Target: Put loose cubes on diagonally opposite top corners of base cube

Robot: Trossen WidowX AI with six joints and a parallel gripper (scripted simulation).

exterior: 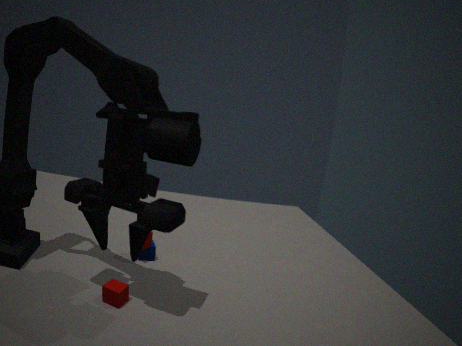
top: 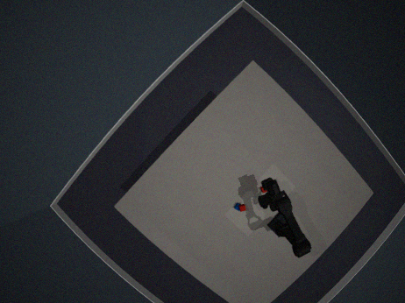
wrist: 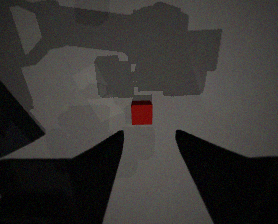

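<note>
Now: the blue cube 19 cm to the left of my gripper tip and 8 cm below it.
</note>
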